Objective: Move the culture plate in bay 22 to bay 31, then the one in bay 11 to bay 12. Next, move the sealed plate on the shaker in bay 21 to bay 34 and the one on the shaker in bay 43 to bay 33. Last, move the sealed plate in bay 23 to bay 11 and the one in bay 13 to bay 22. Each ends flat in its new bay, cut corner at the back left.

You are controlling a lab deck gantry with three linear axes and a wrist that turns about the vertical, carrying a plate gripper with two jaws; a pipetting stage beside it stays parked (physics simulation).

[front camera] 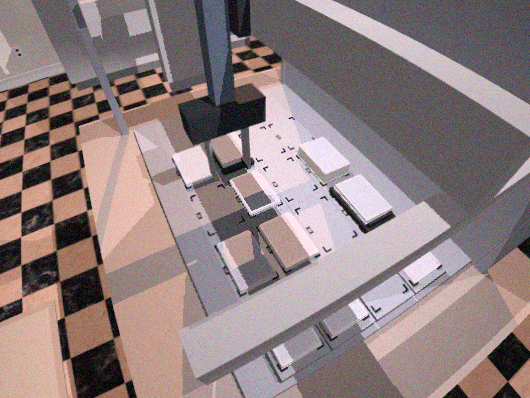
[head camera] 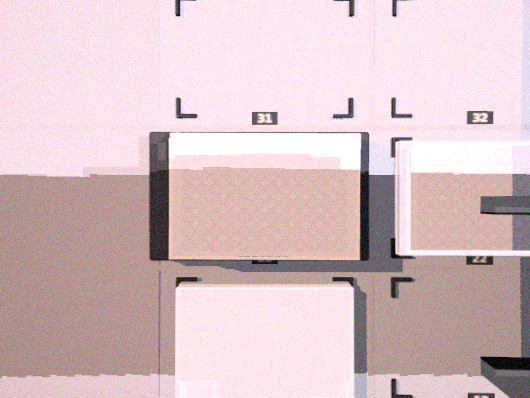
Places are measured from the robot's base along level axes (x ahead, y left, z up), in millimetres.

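Where they show: gripper, fingertip midpoint: (front camera: 230, 170) (head camera: 515, 285); robot's base, origin of the base link: (front camera: 173, 159) (head camera: 180, 394).
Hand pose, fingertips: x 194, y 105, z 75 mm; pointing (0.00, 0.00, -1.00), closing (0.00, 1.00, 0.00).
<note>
Things, the pixels of their top centre, and the offset from my fingertips. "pt": a spot on its surface instead.
- clear culture plate, middle of its top: (head camera: 493, 198) (front camera: 254, 189) dx +34, dy +45, dz -61 mm
- bay 11 culture plate, middle of its top: (head camera: 264, 347) (front camera: 193, 163) dx -130, dy -62, dz -58 mm
- dark shaker, surface spot: (head camera: 159, 215) pt dx -200, dy +33, dz -44 mm
- bay 43 shaker, surface spot: (front camera: 370, 226) pt dx +271, dy +224, dz -49 mm
- bay 23, surface spot: (front camera: 286, 241) pt dx +205, dy +38, dz -61 mm
- bay 13, surface spot: (front camera: 247, 265) pt dx +216, dy -65, dz -61 mm
- thick pale block, middle of its top: (front camera: 324, 154) dx +34, dy +259, dz -33 mm
My gripper (front camera: 229, 168) (head camera: 504, 286) is open and empty, raised above the deck near the bay 22 plate; its jaws stand wide apart. The clear culture plate (front camera: 254, 192) (head camera: 457, 210) lies in bay 22. The bay 11 culture plate (front camera: 193, 167) (head camera: 265, 340) is white and flat. A sealed plate (front camera: 227, 151) (head camera: 265, 210) sits on the dark shaker (head camera: 159, 215) in bay 21. Another sealed plate (front camera: 362, 198) sits on the bay 43 shaker (front camera: 370, 226). Sealed plates lie in bay 23 (front camera: 286, 241) and bay 13 (front camera: 247, 265). Cut corners are hard to make out.
Bays 31, 32, 12, 33 and 34 hold no plates. A thick pale block (front camera: 324, 159) stands in bay 42. More plates (front camera: 300, 345) (front camera: 344, 320) (front camera: 422, 267) lie in the column behind the long grey beam (front camera: 320, 295). A high grey wall (front camera: 380, 110) runs along the deck's side.
</note>
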